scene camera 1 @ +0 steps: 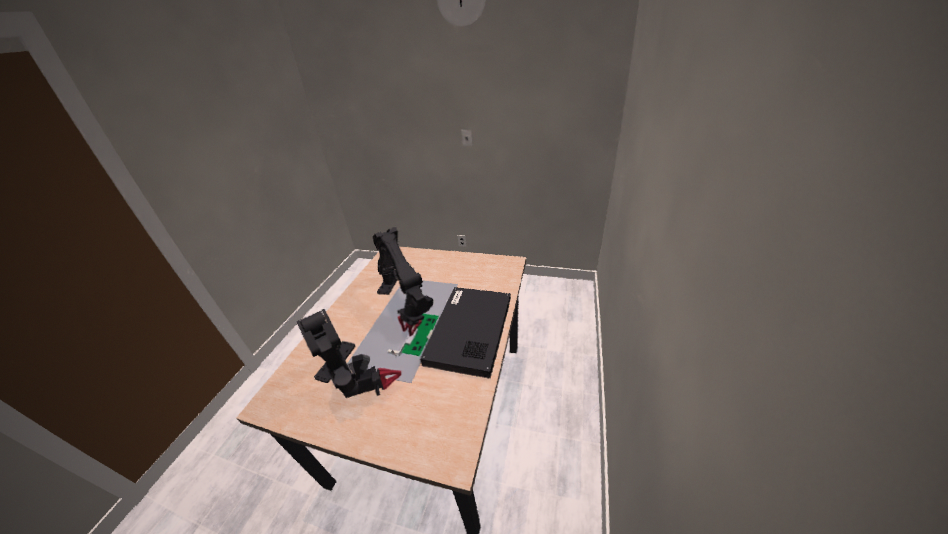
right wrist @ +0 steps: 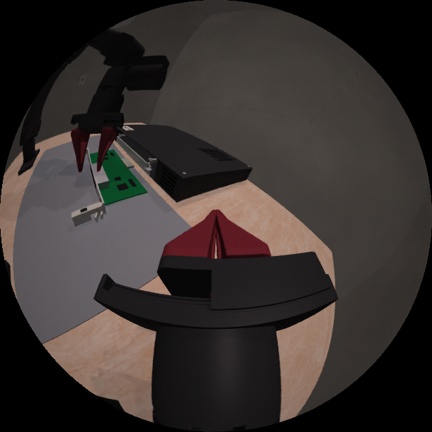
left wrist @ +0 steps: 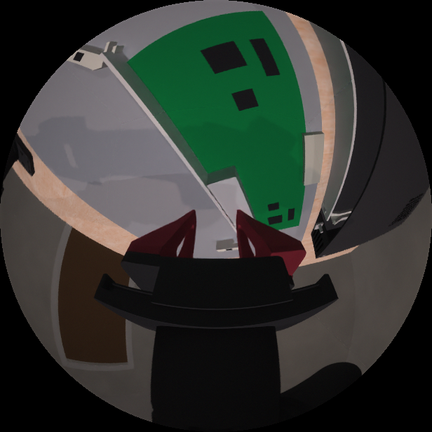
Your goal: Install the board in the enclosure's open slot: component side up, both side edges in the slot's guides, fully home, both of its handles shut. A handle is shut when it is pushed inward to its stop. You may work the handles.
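Where they show: left gripper, fingertip midpoint: (scene camera 1: 407,333); right gripper, fingertip midpoint: (scene camera 1: 401,372); left arm's base at its link origin: (scene camera 1: 390,282).
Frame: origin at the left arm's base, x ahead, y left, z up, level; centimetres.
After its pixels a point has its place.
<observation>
The green board (scene camera 1: 416,347) @(x 28.8, y -41.9, z 0.7 cm) (left wrist: 240,140) (right wrist: 120,170) lies component side up on the grey mat, outside the black enclosure (scene camera 1: 467,325) @(x 48.8, y -31.3, z 4.9 cm) (left wrist: 370,125) (right wrist: 170,145). One handle (scene camera 1: 394,352) @(x 21.0, y -46.5, z 1.8 cm) (left wrist: 90,59) (right wrist: 86,214) sticks outward from its front strip. The other handle (left wrist: 227,245) shows partly beyond the left fingertips. My left gripper (scene camera 1: 409,331) @(x 23.3, y -36.2, z 2.2 cm) (left wrist: 215,215) (right wrist: 88,171) is partly open and empty, its fingertips over the board's front strip beside the white block; contact cannot be told. My right gripper (scene camera 1: 399,374) @(x 29.5, y -58.7, z 6.5 cm) (right wrist: 215,215) is shut and empty, away from the board.
The grey mat (scene camera 1: 381,338) @(x 11.5, y -38.6, z 0.2 cm) (left wrist: 125,110) (right wrist: 55,280) lies on the wooden table (scene camera 1: 371,424) @(x 23.3, y -76.2, z 0.0 cm) (right wrist: 280,230). The enclosure's slotted side faces the board across a narrow strip of table. A white connector (left wrist: 313,159) stands on the board's edge towards the enclosure.
</observation>
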